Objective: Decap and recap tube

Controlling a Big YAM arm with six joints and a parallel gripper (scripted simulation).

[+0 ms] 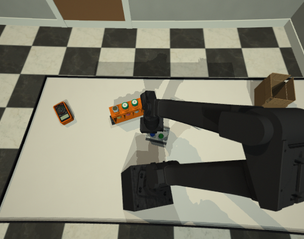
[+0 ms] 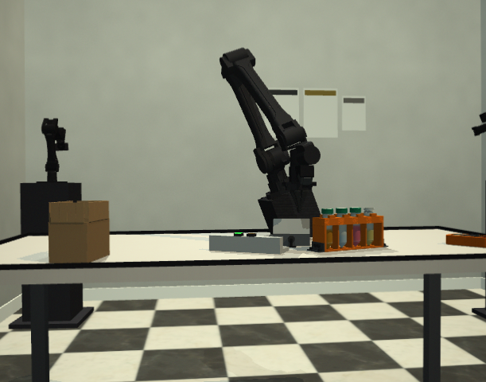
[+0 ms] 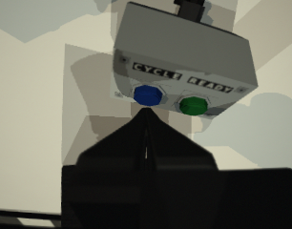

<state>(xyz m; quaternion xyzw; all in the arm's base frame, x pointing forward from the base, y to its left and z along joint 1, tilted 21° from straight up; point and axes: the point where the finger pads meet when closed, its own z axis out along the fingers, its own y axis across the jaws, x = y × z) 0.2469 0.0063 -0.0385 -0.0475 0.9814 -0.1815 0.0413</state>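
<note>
The blue key lies 40 mm below my hand. Also, from my hand: key housing: 10 mm ahead, 20 mm to the right, 60 mm below; green key: 10 mm behind, 50 mm to the right, 40 mm below; cap: 170 mm ahead, 100 mm to the right, 100 mm below.
</note>
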